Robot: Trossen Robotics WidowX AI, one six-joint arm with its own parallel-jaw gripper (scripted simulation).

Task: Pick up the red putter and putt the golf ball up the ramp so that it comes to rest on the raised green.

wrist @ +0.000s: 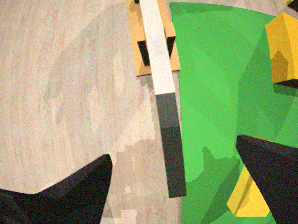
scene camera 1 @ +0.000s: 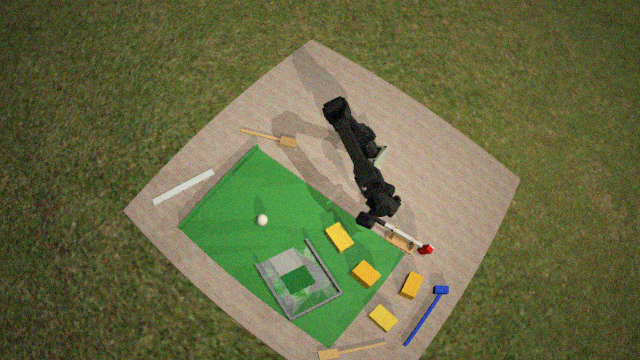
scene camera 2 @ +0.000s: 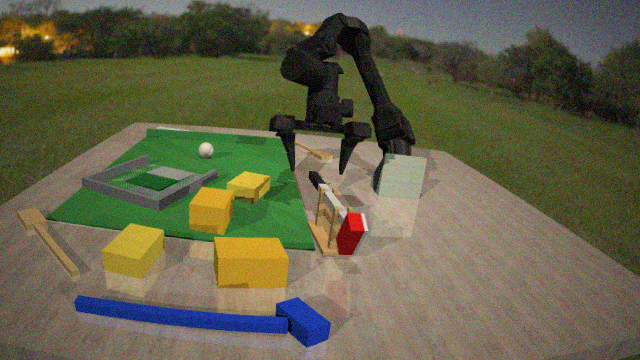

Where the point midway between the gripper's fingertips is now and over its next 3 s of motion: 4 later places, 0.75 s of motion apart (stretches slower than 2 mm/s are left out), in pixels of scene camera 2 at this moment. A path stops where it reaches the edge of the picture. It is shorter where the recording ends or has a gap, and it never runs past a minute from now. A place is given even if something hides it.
My gripper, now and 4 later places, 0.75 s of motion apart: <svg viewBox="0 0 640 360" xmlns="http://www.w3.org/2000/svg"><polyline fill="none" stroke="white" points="317,172 314,191 315,187 314,145 292,125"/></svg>
